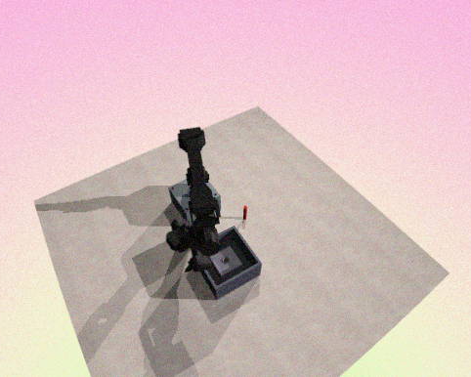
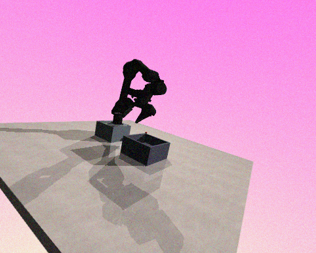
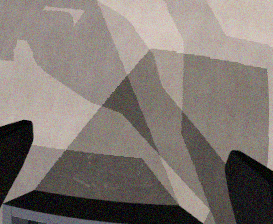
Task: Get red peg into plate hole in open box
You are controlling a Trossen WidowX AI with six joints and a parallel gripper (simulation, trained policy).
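Now: gripper tip 330 mm to the right of the red peg, 190 mm past it and 170 mm above it. Round my gripper tip: grey plate 160 mm to the left, 160 mm below, 10 mm behind; then grey box 180 mm below, 160 mm to the left, 10 mm behind.
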